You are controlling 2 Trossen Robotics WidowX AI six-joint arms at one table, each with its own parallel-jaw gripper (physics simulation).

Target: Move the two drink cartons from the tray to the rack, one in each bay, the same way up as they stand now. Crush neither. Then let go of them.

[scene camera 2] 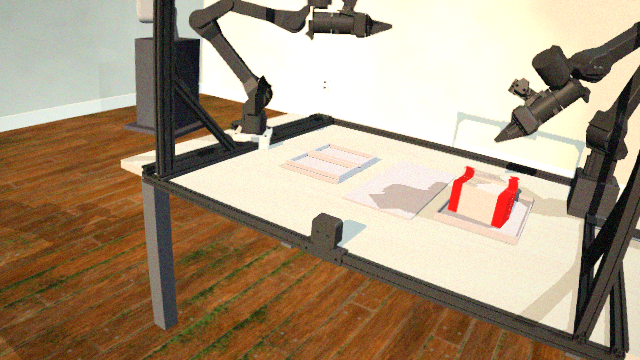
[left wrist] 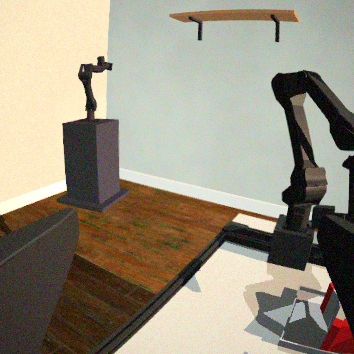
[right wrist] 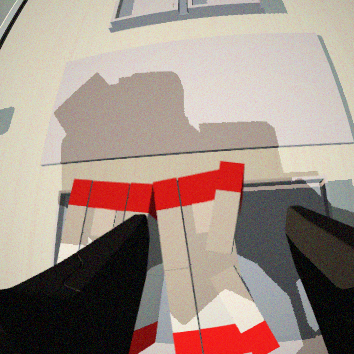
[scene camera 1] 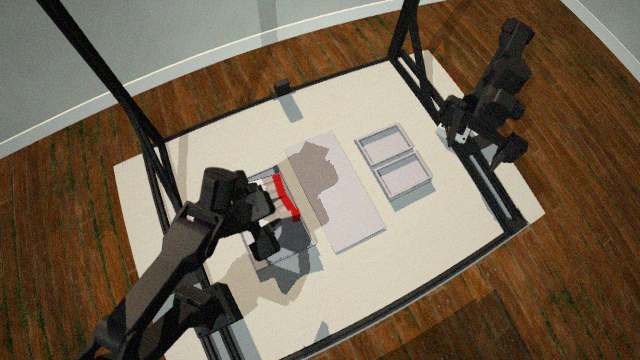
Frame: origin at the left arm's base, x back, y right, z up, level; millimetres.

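Seen in the pictures: left gripper, fingertip midpoint: [scene camera 2: 390, 25] [left wrist: 203, 225] [scene camera 1: 470, 159]; right gripper, fingertip midpoint: [scene camera 2: 496, 140] [right wrist: 218, 222] [scene camera 1: 274, 209]; left arm's base, origin of the base link: [scene camera 2: 253, 131]; right arm's base, origin of the base link: [scene camera 2: 597, 177] [left wrist: 295, 224] [scene camera 1: 207, 310].
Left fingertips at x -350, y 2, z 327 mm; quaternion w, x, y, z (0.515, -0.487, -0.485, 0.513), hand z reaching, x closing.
Offsets run from my left fingertips to a thing's middle. Level surfaces: height alone.
Two white drink cartons with red bands, one {dx -195, dy +372, dz -323 mm} [scene camera 1: 279, 186] [right wrist: 105, 197] and the other {dx -234, dy +304, dz -323 mm} [scene camera 1: 293, 210] [right wrist: 175, 225], stand in the grey tray [scene camera 1: 259, 265] [scene camera 2: 461, 223] [right wrist: 274, 183] at the left of the table. One carton also shows in scene camera 2 [scene camera 2: 476, 203]. My right gripper [scene camera 1: 272, 228] [right wrist: 218, 222] hovers above them, partly open, with a gap beside the carton below it and nothing between the fingers. The two-bay rack {dx +119, dy +123, dz -353 mm} [scene camera 1: 373, 168] [scene camera 2: 333, 161] [right wrist: 182, 7] is empty. My left gripper [scene camera 1: 454, 132] [scene camera 2: 386, 26] [left wrist: 203, 225] is open, high at the table's right side.
A pale flat mat {dz -359 mm} [scene camera 1: 354, 200] [scene camera 2: 411, 175] [right wrist: 246, 77] lies between tray and rack. Black frame posts stand at the corners. A pedestal [left wrist: 91, 158] stands on the floor beyond.
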